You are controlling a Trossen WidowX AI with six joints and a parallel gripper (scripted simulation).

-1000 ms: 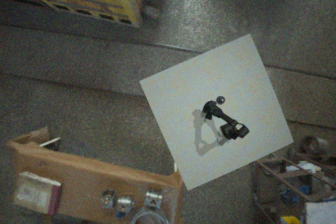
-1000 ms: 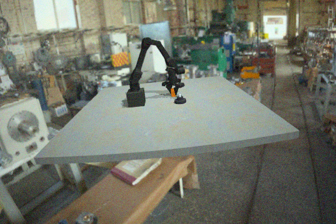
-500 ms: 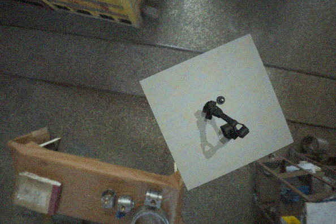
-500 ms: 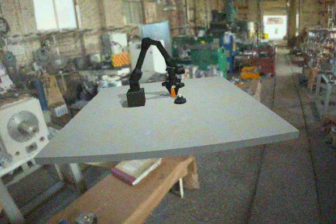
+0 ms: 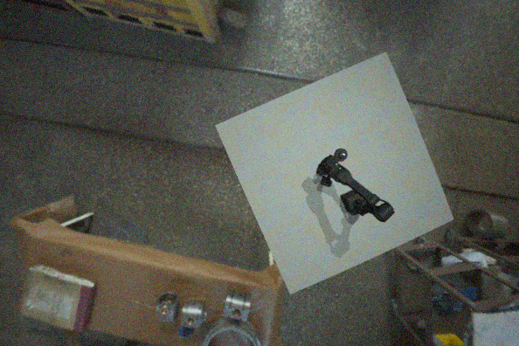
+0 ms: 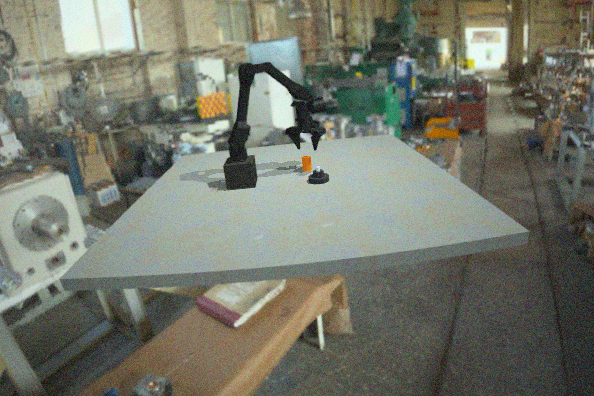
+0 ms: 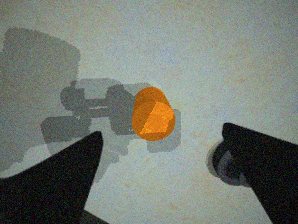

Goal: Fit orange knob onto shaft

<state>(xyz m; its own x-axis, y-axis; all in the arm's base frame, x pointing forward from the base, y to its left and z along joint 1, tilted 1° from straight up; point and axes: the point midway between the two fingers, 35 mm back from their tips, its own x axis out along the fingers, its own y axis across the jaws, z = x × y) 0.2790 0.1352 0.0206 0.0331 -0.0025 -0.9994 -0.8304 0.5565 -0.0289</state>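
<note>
Right now the orange knob is 50 mm below my gripper tip and 10 mm behind it. Round my gripper tip: round pedestal 160 mm to the right, 60 mm below, 50 mm ahead.
</note>
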